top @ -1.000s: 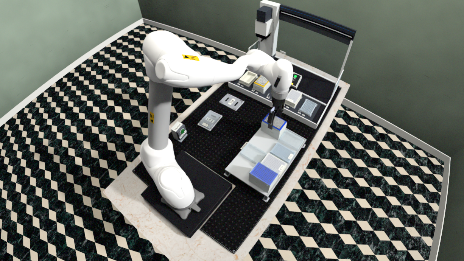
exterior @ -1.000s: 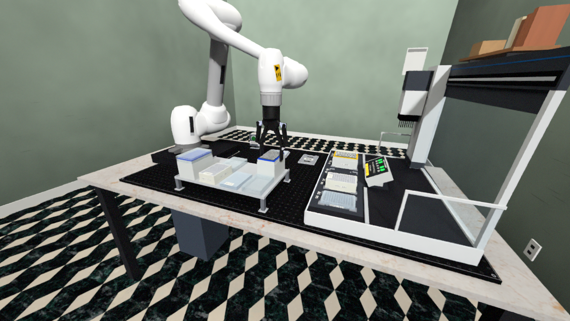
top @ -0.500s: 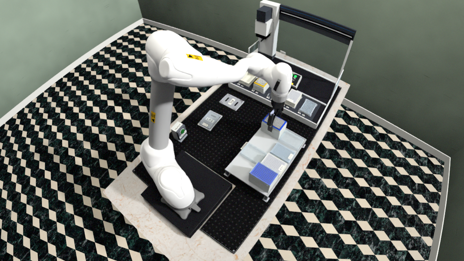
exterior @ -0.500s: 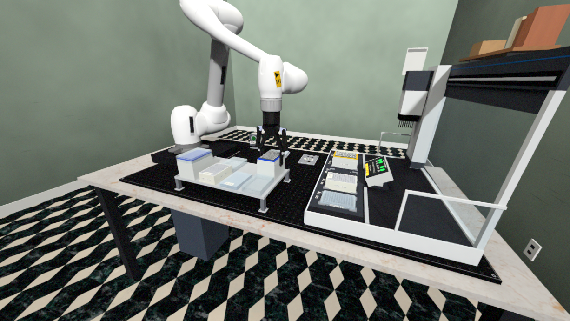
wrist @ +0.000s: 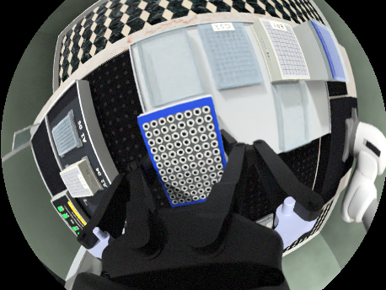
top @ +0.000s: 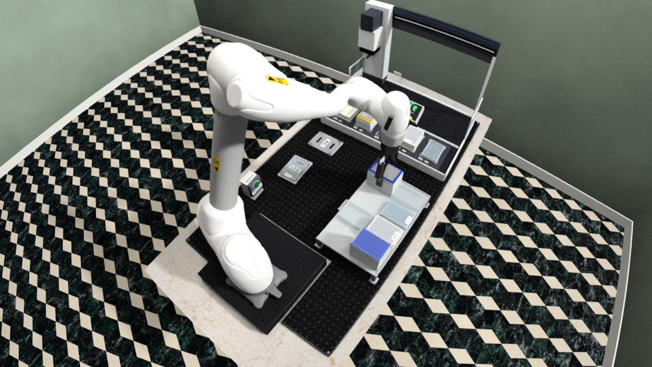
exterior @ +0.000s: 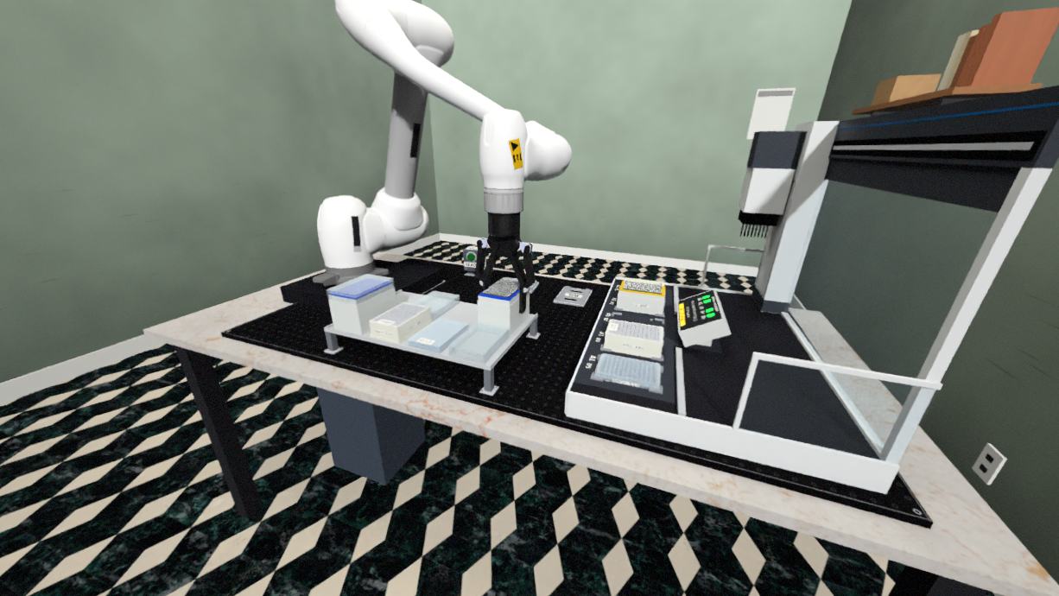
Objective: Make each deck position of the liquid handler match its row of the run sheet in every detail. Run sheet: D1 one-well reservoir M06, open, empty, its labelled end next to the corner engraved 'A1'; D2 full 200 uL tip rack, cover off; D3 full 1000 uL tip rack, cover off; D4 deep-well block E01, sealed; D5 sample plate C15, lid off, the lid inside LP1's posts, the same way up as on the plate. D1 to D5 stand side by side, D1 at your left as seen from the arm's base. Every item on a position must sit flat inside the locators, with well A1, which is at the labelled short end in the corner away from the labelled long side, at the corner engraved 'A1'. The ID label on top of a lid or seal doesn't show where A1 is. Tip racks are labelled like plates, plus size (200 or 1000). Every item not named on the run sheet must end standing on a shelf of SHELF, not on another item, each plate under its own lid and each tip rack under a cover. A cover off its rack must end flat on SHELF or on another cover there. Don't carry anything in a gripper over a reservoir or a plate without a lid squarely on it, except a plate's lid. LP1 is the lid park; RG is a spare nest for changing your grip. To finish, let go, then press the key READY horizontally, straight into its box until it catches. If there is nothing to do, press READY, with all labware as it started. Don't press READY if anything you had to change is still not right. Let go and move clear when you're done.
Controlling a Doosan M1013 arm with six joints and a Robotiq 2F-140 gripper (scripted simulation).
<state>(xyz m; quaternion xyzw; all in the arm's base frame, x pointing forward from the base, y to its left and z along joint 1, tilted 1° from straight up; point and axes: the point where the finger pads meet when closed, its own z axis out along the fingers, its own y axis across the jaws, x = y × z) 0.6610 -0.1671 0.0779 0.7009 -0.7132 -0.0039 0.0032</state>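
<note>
Right now the blue-rimmed tip rack is 10 mm behind my hand and 10 mm to the left of it. Also, from my hand: yellow-rimmed tip rack: 310 mm ahead, 260 mm to the left, 30 mm below; shelf: 160 mm behind, 60 mm to the right, 70 mm below; clear plate: 320 mm ahead, 100 mm to the right, 70 mm below.
</note>
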